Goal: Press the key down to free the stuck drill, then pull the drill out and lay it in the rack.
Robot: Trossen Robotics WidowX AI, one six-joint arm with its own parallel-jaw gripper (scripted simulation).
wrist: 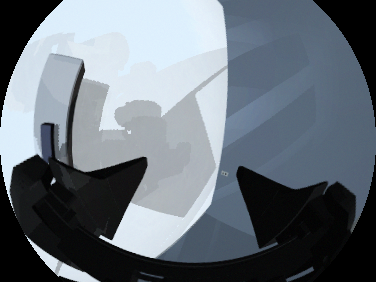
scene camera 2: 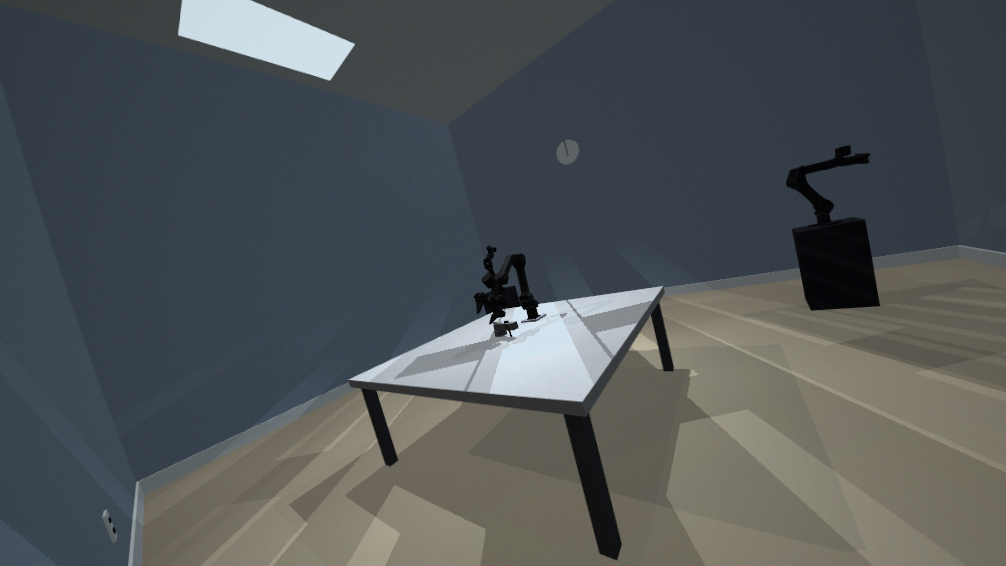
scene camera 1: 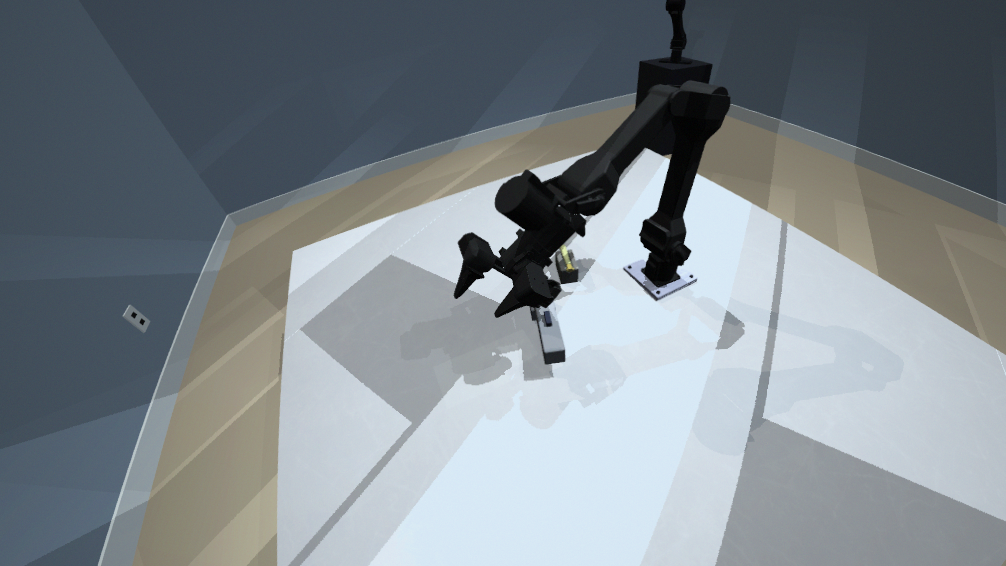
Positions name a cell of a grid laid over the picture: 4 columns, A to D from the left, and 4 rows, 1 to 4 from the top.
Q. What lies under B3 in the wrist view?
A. My gripper.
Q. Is my gripper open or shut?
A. Open.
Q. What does my gripper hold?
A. Nothing.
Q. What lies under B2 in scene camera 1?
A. My gripper.
